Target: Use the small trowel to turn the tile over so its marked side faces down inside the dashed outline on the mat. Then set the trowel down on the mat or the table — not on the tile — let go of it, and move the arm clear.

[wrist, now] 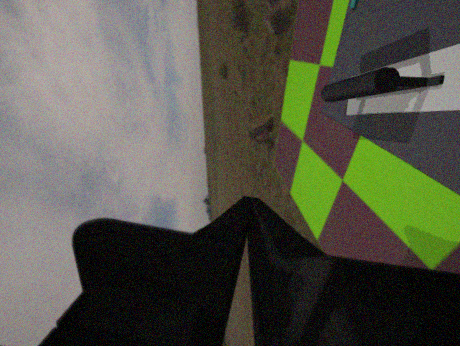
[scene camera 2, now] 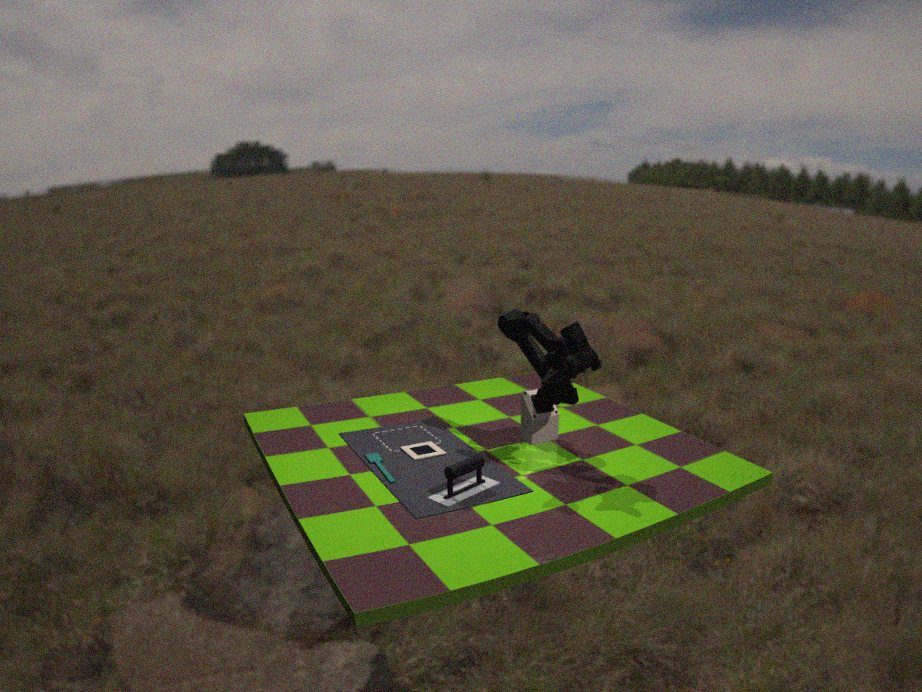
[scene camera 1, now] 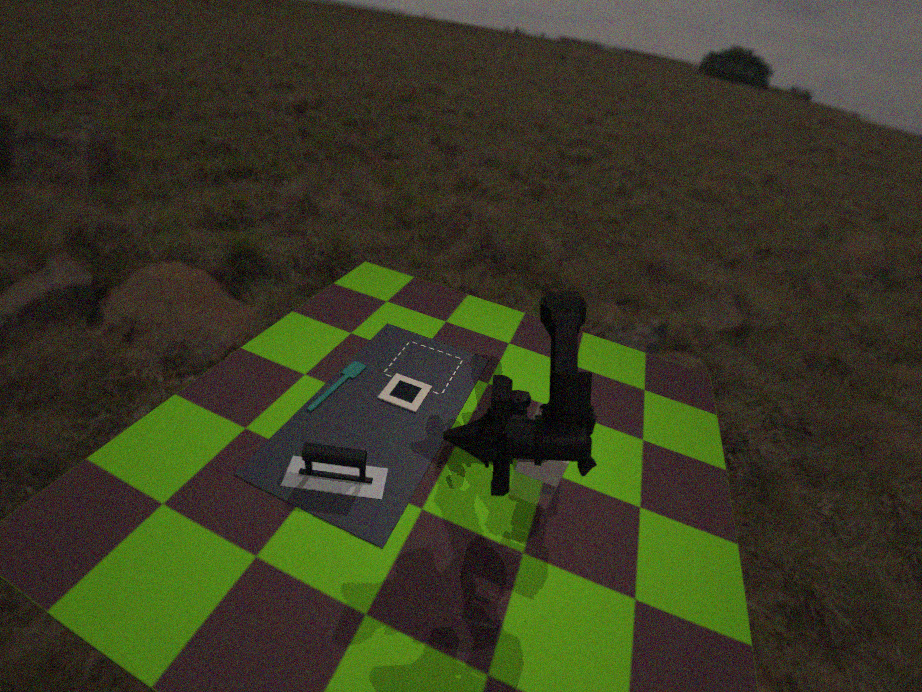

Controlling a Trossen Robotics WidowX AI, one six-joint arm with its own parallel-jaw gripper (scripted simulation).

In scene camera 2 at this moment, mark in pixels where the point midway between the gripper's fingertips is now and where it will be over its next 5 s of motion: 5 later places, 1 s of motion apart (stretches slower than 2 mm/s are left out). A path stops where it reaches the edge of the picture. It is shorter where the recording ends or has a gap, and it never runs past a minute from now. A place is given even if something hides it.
The gripper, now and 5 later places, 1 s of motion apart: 542, 383; 565, 379; 568, 422; 510, 467; 462, 454; 464, 469
